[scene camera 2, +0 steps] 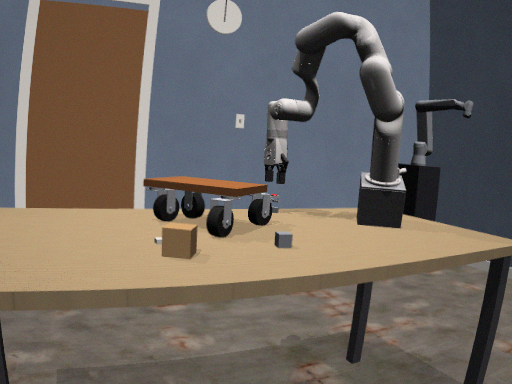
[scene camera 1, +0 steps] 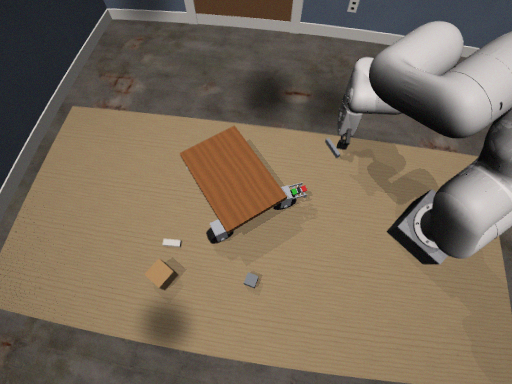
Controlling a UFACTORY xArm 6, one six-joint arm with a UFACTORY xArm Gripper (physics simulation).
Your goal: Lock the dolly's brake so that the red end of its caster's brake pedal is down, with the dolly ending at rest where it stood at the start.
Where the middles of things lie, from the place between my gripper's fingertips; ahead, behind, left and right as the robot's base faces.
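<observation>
Relative to the dolly [scene camera 1: 237, 185], my hand is 210 mm to the right of it, 300 mm short of it and 50 mm above it. Going by their middles, of the things named here the dolly is the nearest to my hand. The orange-brown block [scene camera 2: 179, 240] is 480 mm ahead of my hand, 520 mm to the left of it and 80 mm below it.
</observation>
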